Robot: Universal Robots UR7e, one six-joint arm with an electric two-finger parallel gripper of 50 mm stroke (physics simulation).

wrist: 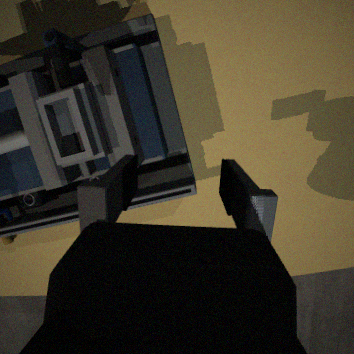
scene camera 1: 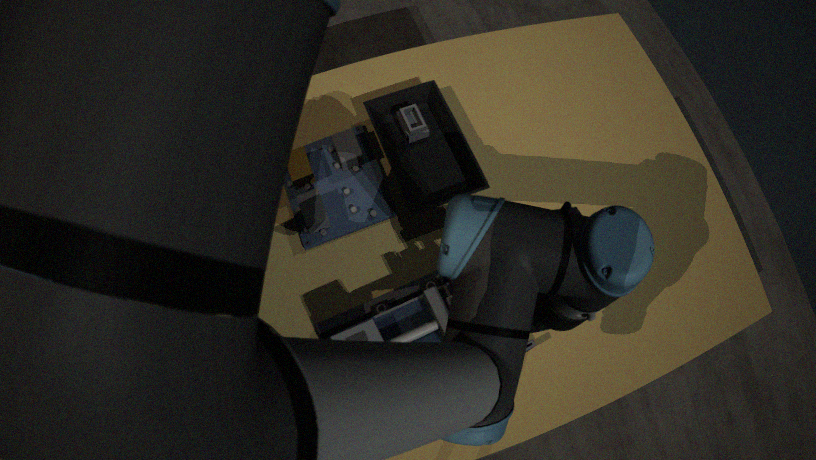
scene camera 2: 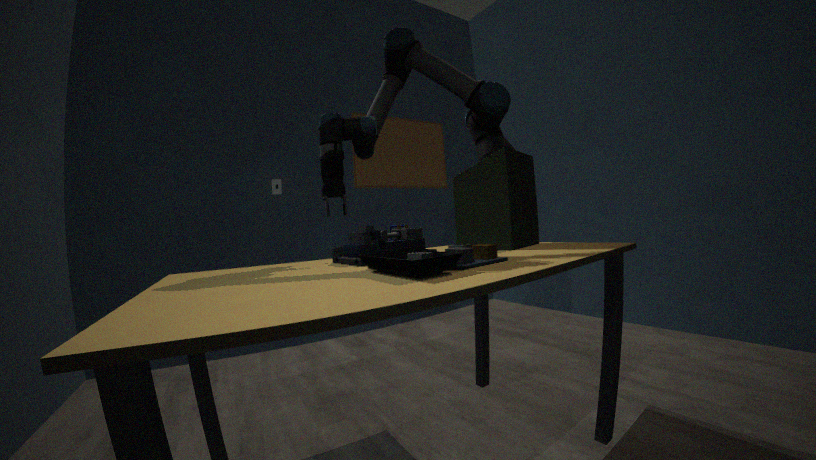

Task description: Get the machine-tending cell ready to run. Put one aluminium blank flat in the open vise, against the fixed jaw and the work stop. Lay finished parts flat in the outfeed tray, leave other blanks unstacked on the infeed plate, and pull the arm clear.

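Where they show: gripper, fingertip midpoint: (wrist: 178, 173) (scene camera 2: 336, 215); arm's base, origin of the base link: (scene camera 2: 498, 160).
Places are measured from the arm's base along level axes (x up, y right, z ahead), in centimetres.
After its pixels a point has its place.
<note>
The vise (scene camera 1: 436, 305) {x -23.3, y 18.0, z 43.4 cm} (wrist: 150, 105) {x -27.0, y 20.8, z 53.1 cm} is partly hidden by the arm in scene camera 1. A pale part with a rectangular pocket (wrist: 81, 120) {x -21.5, y 20.6, z 48.5 cm} lies between its jaws in the wrist view; its exact seating is unclear. My gripper (scene camera 2: 337, 213) {x -17.6, y 25.5, z 54.8 cm} (wrist: 178, 173) {x -17.6, y 25.5, z 54.8 cm} is open and empty, above and beside the vise's right end in the wrist view; the arm hides it in scene camera 1. Another pocketed part (scene camera 1: 412, 117) {x -29.7, y -15.2, z 56.4 cm} (scene camera 2: 420, 255) {x -28.6, y -16.6, z 57.8 cm} lies in the dark outfeed tray (scene camera 1: 437, 162) {x -31.7, y -5.9, z 56.5 cm}. The blue infeed plate (scene camera 1: 337, 225) {x -32.2, y -3.3, z 36.2 cm} (scene camera 2: 491, 261) {x -32.4, y -20.3, z 37.6 cm} carries a grey blank (scene camera 1: 347, 145) {x -28.5, y -14.6, z 43.5 cm} and another dark grey block (scene camera 1: 311, 211) {x -28.5, y -6.1, z 33.1 cm}.
An orange-brown block (scene camera 1: 297, 162) {x -28.5, y -15.8, z 34.3 cm} (scene camera 2: 484, 251) {x -30.0, y -17.4, z 36.5 cm} is at the infeed plate's far-left edge in scene camera 1. The tray stands beside the plate, and the vise is below them in that view. The arm's large links cover the left and lower middle there. A green pedestal (scene camera 2: 485, 202) {x -15.9, y 0.9, z 9.3 cm} stands behind the table.
</note>
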